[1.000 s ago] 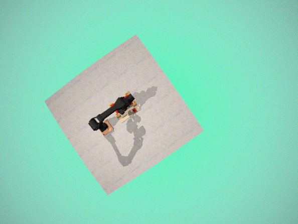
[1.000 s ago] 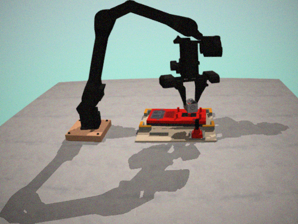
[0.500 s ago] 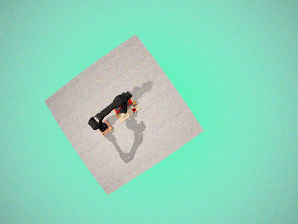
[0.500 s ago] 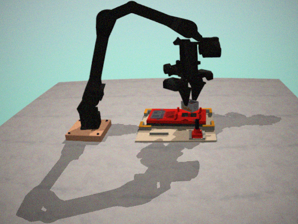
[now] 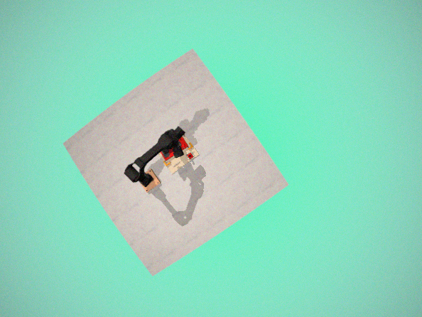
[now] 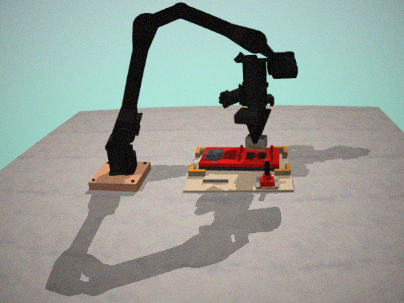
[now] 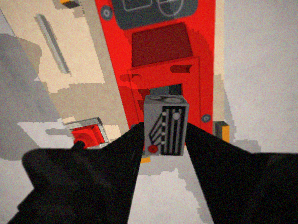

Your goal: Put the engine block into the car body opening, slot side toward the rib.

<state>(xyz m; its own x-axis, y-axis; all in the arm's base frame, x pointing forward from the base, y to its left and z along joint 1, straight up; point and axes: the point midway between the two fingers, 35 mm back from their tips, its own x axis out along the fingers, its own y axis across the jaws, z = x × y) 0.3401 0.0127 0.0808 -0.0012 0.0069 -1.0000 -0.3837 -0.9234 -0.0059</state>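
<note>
My gripper tip is now 60 mm above the beige baseplate, 40 mm past it and 10 mm to the left of it. The rest, counted from my gripper tip: grey engine block 10 mm below; then black upright peg 120 mm to the right, 30 mm below.
</note>
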